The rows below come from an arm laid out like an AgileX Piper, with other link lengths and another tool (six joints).
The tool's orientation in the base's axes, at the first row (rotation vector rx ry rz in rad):
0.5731 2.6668 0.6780
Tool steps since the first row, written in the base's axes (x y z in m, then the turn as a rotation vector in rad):
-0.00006 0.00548 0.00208 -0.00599 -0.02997 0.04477
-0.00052 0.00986 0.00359 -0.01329 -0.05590 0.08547
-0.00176 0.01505 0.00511 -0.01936 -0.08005 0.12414
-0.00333 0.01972 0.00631 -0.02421 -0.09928 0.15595
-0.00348 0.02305 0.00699 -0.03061 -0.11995 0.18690
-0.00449 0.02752 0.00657 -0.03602 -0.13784 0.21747
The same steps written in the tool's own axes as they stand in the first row. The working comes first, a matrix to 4 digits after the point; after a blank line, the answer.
The tool's axes in the first row as the columns of a matrix, in the base's axes (used below as rounded here):
-0.8649 0.2981 0.4040
0.4548 0.8059 0.3791
-0.2126 0.5116 -0.8325

0.00210 0.00546 0.00032 -0.01797 -0.00303 -0.05105
0.00417 0.00963 0.00054 -0.03210 -0.00529 -0.09771
0.00728 0.01422 0.00074 -0.04605 -0.00677 -0.14151
0.01051 0.01813 0.00088 -0.05737 -0.00744 -0.17725
0.01201 0.02111 0.00151 -0.06781 -0.01017 -0.21343
0.01500 0.02420 0.00315 -0.07777 -0.01057 -0.24785

